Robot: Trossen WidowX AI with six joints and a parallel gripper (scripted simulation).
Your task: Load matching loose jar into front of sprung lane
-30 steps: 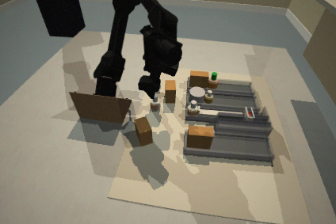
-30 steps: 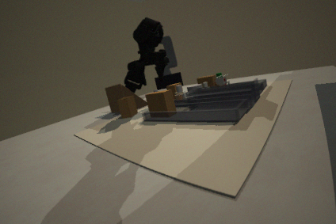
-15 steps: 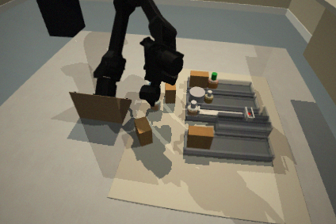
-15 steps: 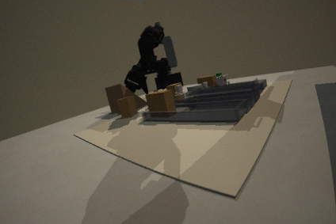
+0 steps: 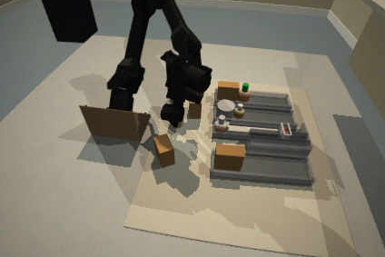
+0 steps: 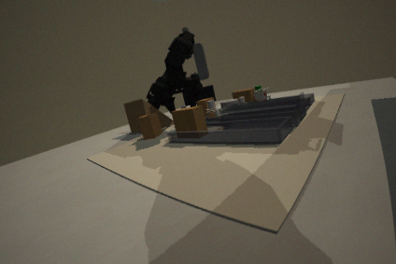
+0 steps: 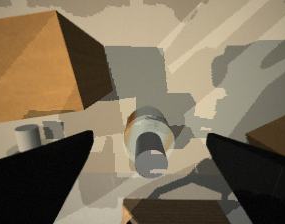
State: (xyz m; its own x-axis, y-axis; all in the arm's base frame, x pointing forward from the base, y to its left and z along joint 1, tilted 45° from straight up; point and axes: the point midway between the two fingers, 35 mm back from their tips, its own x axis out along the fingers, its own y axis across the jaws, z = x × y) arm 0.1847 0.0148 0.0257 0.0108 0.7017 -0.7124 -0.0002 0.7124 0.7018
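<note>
The grey rack lies 290 mm ahead of my gripper tip, 30 mm to the right of it and 20 mm below it. The rest, counted from my gripper tip: pale lane strip (250 mm ahead, 40 mm to the right, 10 mm above); red-marked part (330 mm ahead, 40 mm to the right, 30 mm above).
</note>
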